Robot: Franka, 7 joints.
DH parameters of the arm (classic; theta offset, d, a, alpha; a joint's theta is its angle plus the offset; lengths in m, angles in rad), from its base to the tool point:
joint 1: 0 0.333 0 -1.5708
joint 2: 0 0 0 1.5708
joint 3: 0 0.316 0.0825 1.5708
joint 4: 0 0 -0.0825 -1.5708
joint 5: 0 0.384 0 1.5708
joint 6: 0 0 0.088 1.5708
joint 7: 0 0.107 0 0
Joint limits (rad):
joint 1: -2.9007..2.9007
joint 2: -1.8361..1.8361
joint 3: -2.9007..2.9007
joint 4: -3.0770..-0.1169
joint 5: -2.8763..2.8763
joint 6: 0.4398..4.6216
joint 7: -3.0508..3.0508
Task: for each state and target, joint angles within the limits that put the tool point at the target. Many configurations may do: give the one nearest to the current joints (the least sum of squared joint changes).
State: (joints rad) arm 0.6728 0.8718 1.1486 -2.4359 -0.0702 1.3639 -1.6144
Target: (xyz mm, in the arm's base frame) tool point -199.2 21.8 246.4
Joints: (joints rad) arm 0.9688 1.0600 1.3630 -2.8398 0.0645 1.3770 -1.6144
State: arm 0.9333 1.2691 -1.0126 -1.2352 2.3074 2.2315 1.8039
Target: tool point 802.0 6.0 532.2
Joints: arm 0.5740 1.0369 -1.2315 -0.9956 2.3359 2.2543 1.8039
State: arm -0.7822 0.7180 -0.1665 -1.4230 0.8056 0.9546 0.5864
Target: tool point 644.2 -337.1 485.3
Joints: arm -0.5909 0.7144 -0.0481 -0.9538 0.9742 1.3864 0.5864
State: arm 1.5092 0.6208 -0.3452 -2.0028 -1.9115 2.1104 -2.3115
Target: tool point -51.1 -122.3 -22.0
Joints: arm 1.4216 1.5407 0.1254 -2.7710 -1.9040 2.3631 -2.3115
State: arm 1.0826 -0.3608 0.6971 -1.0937 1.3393 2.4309 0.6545
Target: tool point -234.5 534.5 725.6
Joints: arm 1.1343 -0.1023 0.7839 -1.6554 1.3261 2.3669 0.6545
